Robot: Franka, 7 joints.
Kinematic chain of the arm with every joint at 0, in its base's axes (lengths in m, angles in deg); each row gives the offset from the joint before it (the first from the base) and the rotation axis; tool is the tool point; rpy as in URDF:
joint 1: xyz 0 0 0.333 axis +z
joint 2: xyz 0 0 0 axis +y
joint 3: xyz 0 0 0.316 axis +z
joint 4: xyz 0.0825 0 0 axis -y
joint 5: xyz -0.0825 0 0.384 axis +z
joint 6: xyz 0 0 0 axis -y
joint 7: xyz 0.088 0 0 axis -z
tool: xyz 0 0 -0.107 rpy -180 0 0
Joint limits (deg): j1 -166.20..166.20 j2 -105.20..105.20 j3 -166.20..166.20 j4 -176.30..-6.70 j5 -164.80..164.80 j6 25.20..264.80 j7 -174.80..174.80
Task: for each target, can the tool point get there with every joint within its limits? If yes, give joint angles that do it. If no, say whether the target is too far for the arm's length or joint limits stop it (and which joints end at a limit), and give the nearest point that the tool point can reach.
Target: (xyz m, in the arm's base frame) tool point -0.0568 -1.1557 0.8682
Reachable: no: too far | nearest point -0.0382 -0.7777 0.6931 | short by 0.417 m
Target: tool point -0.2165 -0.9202 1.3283
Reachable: no: too far | nearest point -0.1353 -0.5751 0.9550 | short by 0.515 m
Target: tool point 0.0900 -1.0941 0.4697
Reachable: no: too far | nearest point 0.0698 -0.8485 0.4390 | short by 0.248 m
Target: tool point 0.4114 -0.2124 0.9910
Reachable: yes | joints 108.79 -0.59 -125.28 -59.12 73.00 178.42 -97.11
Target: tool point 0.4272 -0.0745 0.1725
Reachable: yes | joints 95.00 -41.12 -108.48 -144.49 76.19 160.98 91.81
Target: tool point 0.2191 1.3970 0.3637
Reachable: no: too far | nearest point 0.1329 0.8473 0.3516 | short by 0.557 m
